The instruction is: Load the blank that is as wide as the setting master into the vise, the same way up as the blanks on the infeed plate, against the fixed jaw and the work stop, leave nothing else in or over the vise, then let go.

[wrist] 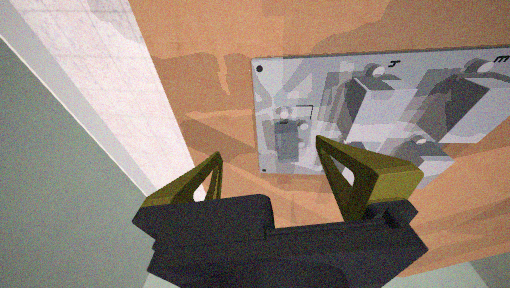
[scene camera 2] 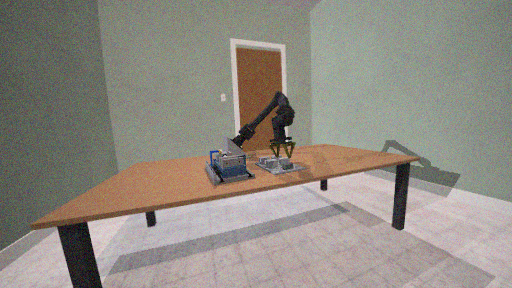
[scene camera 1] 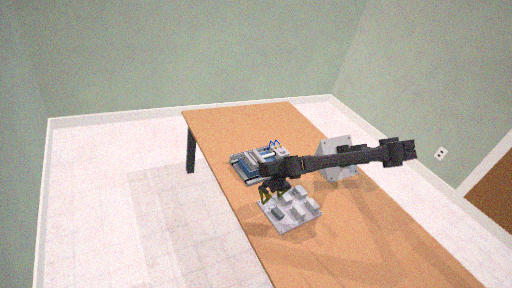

Labels:
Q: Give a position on a grey infeed plate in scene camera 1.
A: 289,222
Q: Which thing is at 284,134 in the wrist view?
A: A setting master.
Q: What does my gripper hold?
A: Nothing.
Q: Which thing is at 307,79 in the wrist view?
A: A grey infeed plate.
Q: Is my gripper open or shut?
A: Open.

